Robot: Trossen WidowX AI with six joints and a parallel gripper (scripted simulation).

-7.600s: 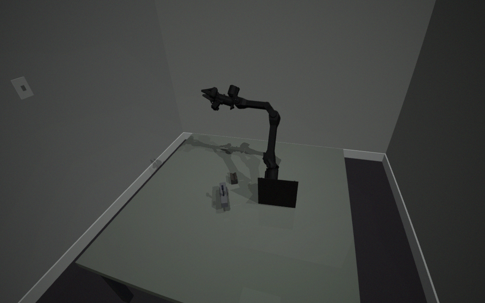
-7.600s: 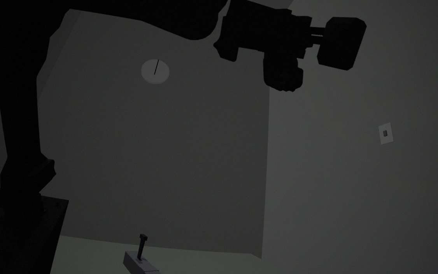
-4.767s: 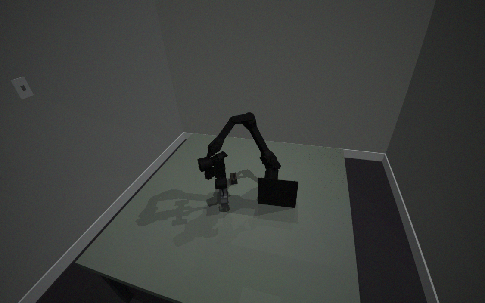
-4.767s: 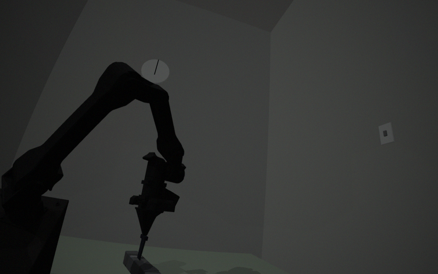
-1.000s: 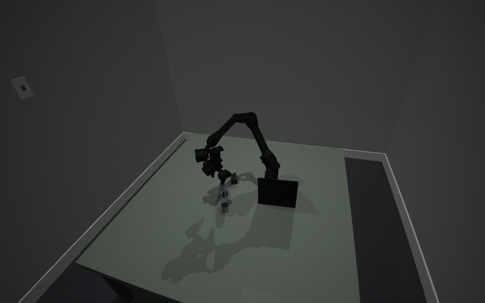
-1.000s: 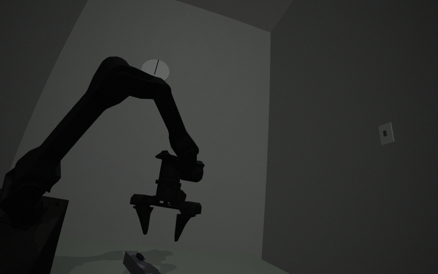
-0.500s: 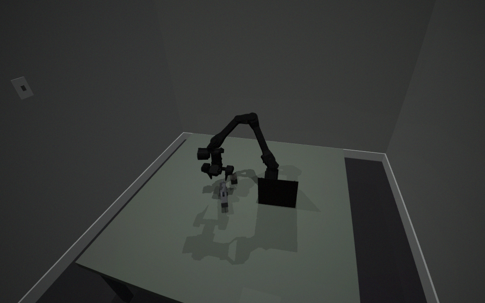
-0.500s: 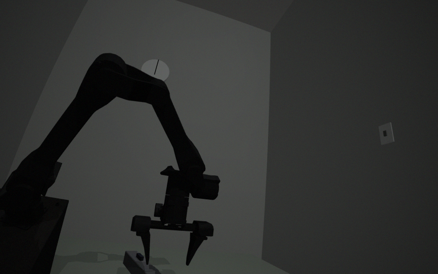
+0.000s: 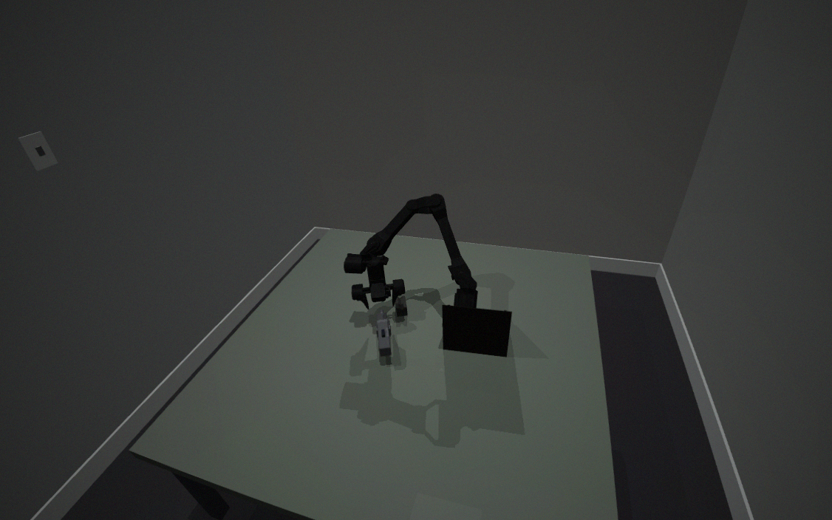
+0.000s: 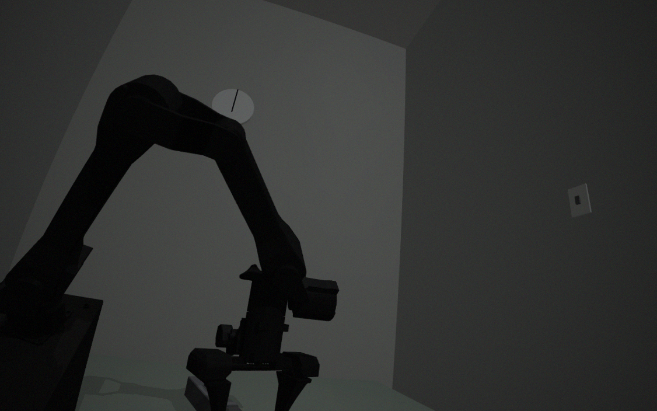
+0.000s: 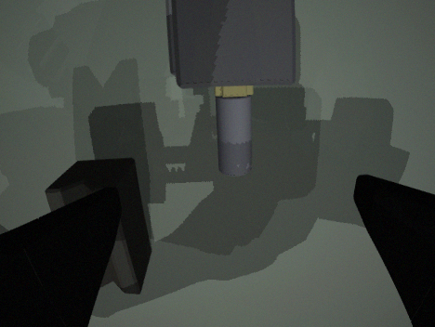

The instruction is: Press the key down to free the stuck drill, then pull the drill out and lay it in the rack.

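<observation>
Right now my gripper tip is 3 cm past the drill, 6 cm to the right of it and 1 cm above it. From my gripper tip the other things lie so: dark key: 8 cm behind, 14 cm to the left, 1 cm below; grey block: 6 cm behind, 11 cm to the left, 2 cm below; dark rack: 5 cm behind, 7 cm to the right, 4 cm below.
</observation>
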